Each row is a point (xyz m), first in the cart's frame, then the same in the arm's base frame.
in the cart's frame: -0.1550 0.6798 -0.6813
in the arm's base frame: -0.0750 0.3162 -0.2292
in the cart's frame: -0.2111 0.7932 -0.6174
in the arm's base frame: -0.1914 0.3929 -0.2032
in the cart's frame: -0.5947 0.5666 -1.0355
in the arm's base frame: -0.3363 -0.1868 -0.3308
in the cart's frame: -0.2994 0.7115 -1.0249
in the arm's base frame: -0.2035 0.0732 -0.4828
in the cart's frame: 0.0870 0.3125 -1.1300
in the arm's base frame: 0.3497 -0.0291 -0.5377
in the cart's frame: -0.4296 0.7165 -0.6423
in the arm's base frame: -0.3091 0.2109 -0.1178
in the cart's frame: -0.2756 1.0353 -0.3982
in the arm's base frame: -0.3980 0.6312 -0.0968
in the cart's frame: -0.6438 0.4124 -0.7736
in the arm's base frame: -0.2765 -0.1720 -0.0292
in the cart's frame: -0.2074 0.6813 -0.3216
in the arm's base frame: -0.1186 0.4818 0.0914
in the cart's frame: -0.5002 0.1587 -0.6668
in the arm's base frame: -0.0041 -0.1995 0.1172
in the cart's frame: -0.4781 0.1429 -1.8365
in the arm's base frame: 0.0312 -0.8261 -0.8702
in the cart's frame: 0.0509 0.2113 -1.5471
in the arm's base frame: 0.3901 -0.3381 -0.8351
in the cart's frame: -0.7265 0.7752 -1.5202
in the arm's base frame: -0.5680 -0.3850 -0.7812
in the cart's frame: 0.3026 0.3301 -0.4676
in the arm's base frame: 0.4988 0.4557 -0.0599
